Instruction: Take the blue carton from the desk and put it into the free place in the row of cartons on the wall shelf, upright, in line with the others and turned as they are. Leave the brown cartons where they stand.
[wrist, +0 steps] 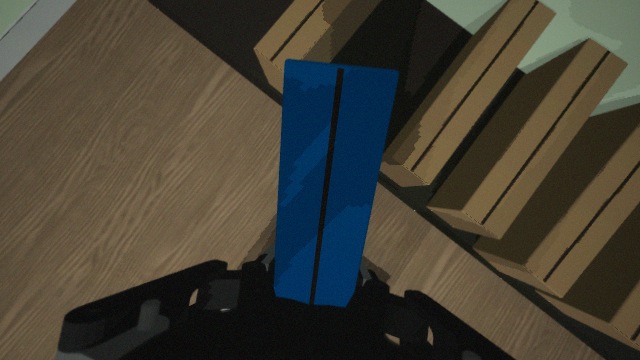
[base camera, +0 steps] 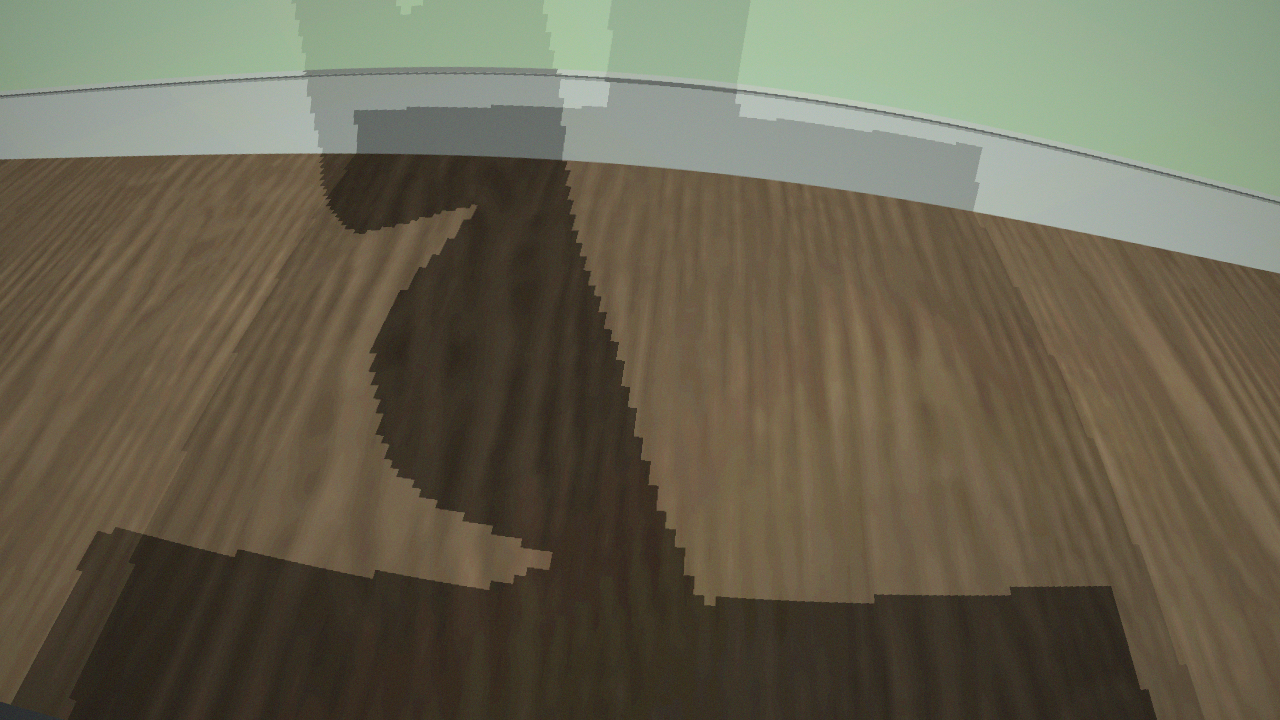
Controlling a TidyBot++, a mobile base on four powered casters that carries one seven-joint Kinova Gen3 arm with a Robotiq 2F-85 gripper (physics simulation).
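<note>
The blue carton point(wrist: 327, 185) is in the middle of the wrist view, with a black line along its narrow face. My gripper point(wrist: 316, 268) is shut on its lower part in the picture; the fingertips are partly hidden. Brown cartons stand in a slanting row on the dark wall shelf point(wrist: 210, 30). One brown carton point(wrist: 305, 30) is at the upper left of the row, and another brown carton point(wrist: 462, 95) is to the right. Between these two is a dark gap, partly hidden by the blue carton. The blue carton's line is turned at an angle to the brown cartons' lines.
More brown cartons point(wrist: 545, 140) point(wrist: 600, 215) stand farther right along the shelf's front edge. The wood floor point(base camera: 805, 402) point(wrist: 125, 175) lies below. In the base view, the green wall point(base camera: 1029, 71) and pale skirting point(base camera: 1118, 188) are ahead, and the arm's shadow crosses the floor.
</note>
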